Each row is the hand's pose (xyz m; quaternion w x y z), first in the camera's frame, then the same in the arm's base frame.
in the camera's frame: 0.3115 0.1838 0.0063 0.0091 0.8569 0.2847 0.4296
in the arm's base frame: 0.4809 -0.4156 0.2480 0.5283 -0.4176 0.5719 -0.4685
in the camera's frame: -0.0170 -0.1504 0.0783 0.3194 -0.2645 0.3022 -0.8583
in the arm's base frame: 0.1444 -0.0914 0.1681 0.0451 0.3435 0.9108 -0.2245
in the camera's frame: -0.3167 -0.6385 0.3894 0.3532 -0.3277 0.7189 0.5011
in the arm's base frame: -0.3630 0.1830 -0.1354 0.6566 0.3998 -0.0406 0.6382
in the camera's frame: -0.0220 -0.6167 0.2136 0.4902 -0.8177 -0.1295 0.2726
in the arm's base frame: -0.0307 0.1479 -0.2164 0.9681 0.0196 -0.0073 -0.2495
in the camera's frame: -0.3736 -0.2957 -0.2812 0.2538 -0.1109 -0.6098 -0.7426
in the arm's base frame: 0.1180 0.3733 0.4149 0.1354 0.0046 -0.4041 0.9046
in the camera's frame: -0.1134 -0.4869 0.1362 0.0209 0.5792 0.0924 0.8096
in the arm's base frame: -0.0197 0.1444 -0.0402 0.1629 -0.2169 0.8607 -0.4308
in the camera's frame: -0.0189 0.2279 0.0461 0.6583 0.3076 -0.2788 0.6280
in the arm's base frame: 0.2286 -0.3292 0.4518 0.2165 0.5168 -0.8007 -0.2121
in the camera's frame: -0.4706 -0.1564 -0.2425 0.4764 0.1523 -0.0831 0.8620
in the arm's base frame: 0.0464 0.2964 0.5538 0.3784 0.3600 -0.8469 0.0998
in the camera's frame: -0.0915 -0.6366 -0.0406 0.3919 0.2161 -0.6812 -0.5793
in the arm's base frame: 0.0929 0.3425 -0.0872 0.2983 -0.1993 -0.1056 0.9274
